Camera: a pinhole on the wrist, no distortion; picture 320 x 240 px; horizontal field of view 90.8 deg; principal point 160.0 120.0 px. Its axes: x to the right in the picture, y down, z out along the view. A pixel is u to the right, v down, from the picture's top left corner.
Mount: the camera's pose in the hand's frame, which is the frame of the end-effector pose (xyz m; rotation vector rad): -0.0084 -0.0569 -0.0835 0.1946 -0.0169 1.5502
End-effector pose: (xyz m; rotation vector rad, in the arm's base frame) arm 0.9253 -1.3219 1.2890 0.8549 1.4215 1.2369
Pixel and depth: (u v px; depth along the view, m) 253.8 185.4 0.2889
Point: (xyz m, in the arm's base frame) 1.1679 -1.3334 1.3956
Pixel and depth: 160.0 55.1 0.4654
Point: 1.2271 -1.0416 1.1332
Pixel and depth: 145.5 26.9 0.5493
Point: 1.2609 -0.9083 1.0423
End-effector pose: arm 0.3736 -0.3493 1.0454 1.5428 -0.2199 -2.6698
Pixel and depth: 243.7 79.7 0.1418
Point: 0.2974 -0.3466 1.0369
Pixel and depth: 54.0 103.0 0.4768
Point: 0.0497 0.1077 1.0707
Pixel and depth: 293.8 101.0 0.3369
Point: 0.0867 -0.5087 1.1452
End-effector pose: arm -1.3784 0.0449 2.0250 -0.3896 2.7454 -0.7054
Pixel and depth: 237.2 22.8 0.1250
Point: -1.4401 -0.0105 1.9825
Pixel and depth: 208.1 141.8 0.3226
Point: -1.2811 -0.0603 1.8168
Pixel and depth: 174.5 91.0 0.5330
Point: -1.3568 -0.2583 1.6683
